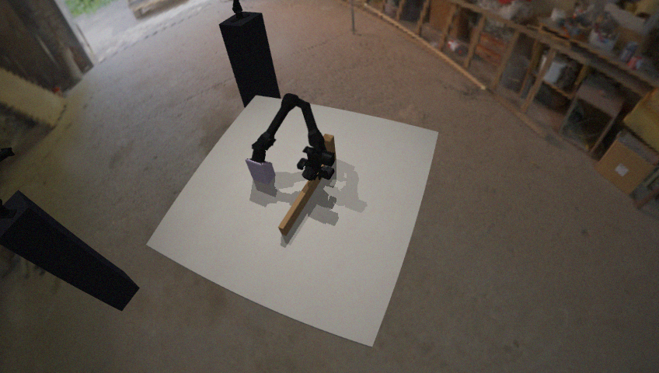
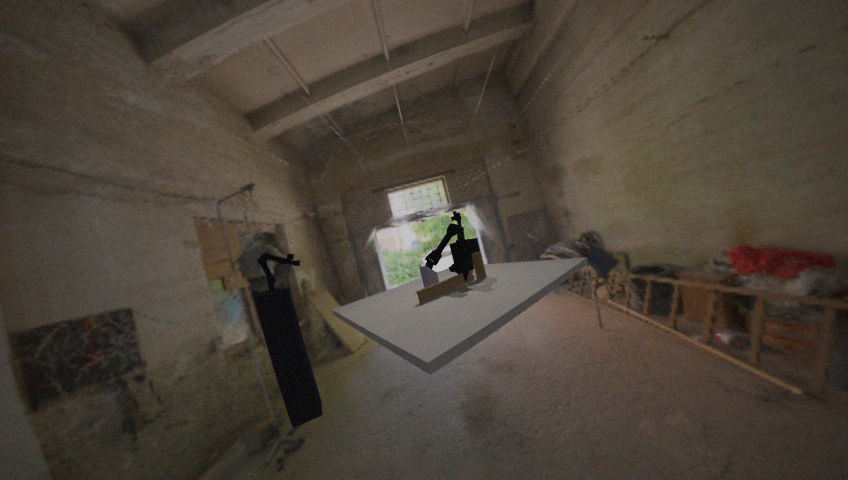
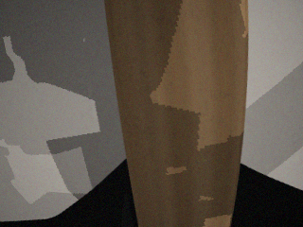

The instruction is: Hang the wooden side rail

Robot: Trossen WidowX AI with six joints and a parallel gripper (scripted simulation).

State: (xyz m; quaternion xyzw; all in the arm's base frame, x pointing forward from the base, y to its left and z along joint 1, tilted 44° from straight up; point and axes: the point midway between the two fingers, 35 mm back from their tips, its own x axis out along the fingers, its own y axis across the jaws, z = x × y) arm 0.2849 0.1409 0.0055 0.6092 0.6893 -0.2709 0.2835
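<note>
The headboard post is 20 mm behind my gripper tip, 160 mm to the left of it and 60 mm above it.
</note>
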